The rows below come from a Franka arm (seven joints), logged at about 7 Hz.
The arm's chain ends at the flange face. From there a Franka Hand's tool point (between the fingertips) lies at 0.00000 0.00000 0.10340 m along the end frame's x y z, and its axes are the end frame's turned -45 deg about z.
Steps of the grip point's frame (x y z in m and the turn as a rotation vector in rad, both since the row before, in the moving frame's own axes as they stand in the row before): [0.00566, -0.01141, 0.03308, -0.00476, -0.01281, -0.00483]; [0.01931, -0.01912, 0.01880, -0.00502, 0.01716, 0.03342]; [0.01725, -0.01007, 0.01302, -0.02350, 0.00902, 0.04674]
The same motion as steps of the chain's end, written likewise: [-0.00348, -0.01336, 0.03309, -0.01242, -0.00569, -0.00483]; [-0.00150, -0.02631, 0.01882, 0.00858, 0.01568, 0.03342]; [0.00273, -0.02043, 0.01305, -0.01024, 0.02300, 0.04674]
